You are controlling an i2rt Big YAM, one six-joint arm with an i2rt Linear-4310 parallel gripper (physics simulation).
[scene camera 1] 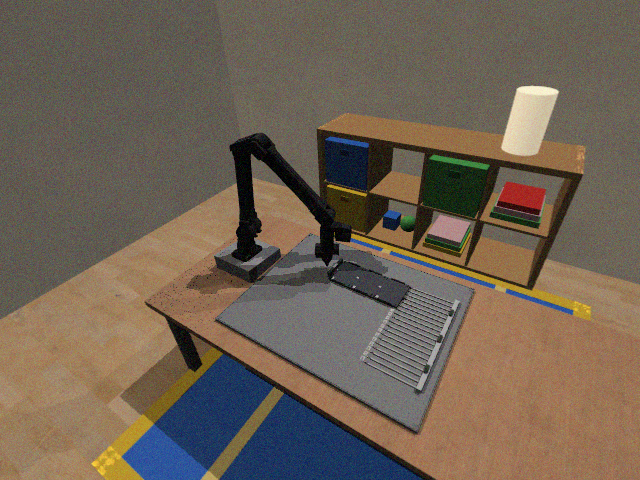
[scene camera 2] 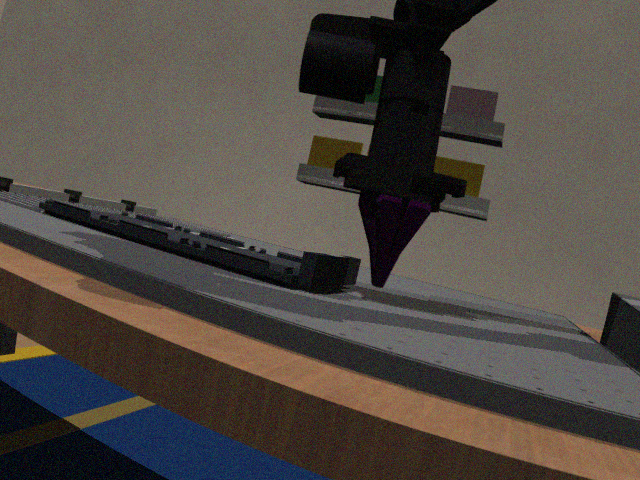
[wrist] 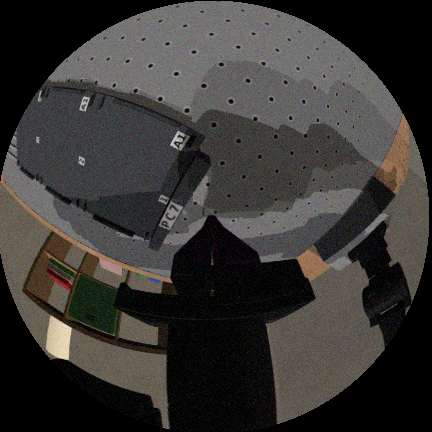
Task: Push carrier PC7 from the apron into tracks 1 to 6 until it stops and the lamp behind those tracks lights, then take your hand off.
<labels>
carrier PC7: scene camera 1; scene camera 2 313,269; wrist
same spot on carrier PC7: (wrist: 133,168) = (scene camera 1: 342,274)
</labels>
